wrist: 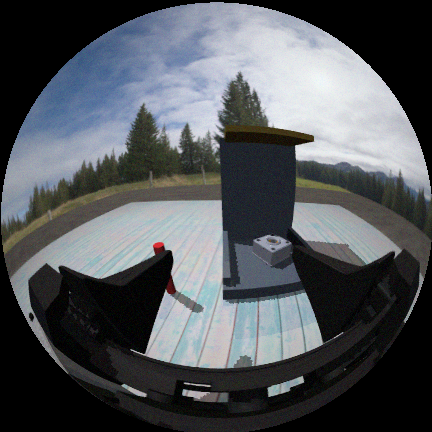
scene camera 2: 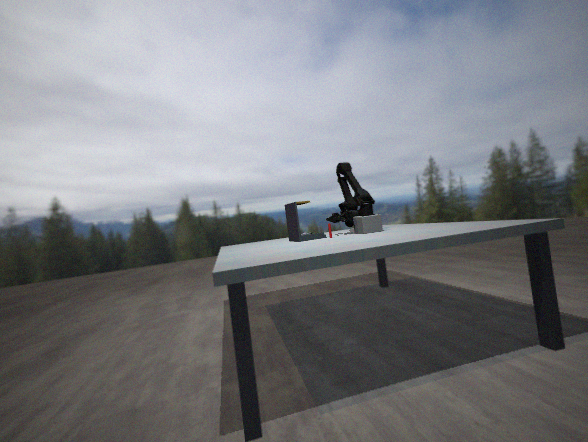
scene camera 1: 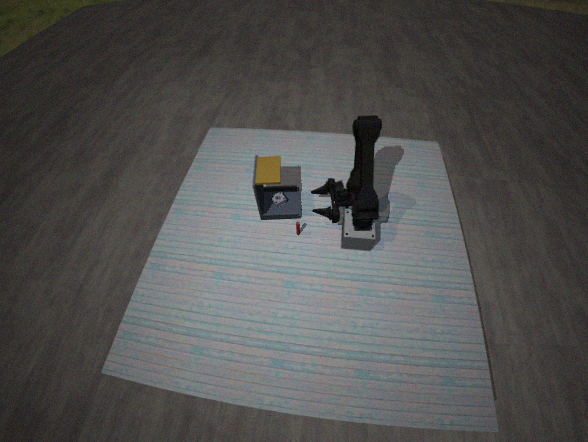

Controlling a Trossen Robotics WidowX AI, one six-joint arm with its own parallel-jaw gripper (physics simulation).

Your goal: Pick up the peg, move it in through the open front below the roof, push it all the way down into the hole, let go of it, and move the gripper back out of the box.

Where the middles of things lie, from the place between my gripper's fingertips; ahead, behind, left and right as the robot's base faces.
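As I consider the dark box (wrist: 268, 286), I find my gripper 60 mm to the left of it and 130 mm short of it, and also 10 mm below it.
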